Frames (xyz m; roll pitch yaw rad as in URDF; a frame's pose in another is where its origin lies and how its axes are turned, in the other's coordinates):
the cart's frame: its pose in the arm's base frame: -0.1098 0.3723 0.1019 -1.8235 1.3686 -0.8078
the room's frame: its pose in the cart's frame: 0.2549 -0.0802 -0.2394 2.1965 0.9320 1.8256
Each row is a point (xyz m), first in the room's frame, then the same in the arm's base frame.
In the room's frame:
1: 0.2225 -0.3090 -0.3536
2: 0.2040 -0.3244 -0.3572
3: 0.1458 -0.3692 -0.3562
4: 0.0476 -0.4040 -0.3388
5: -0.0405 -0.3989 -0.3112
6: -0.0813 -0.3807 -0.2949
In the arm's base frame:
1: -0.2897 -0.0240 0.3620
2: -0.2679 -0.0269 0.3723
3: -0.1985 -0.0400 0.3927
4: -0.0929 -0.0402 0.3909
5: -0.0086 -0.0198 0.3587
6: 0.0256 -0.0005 0.3320

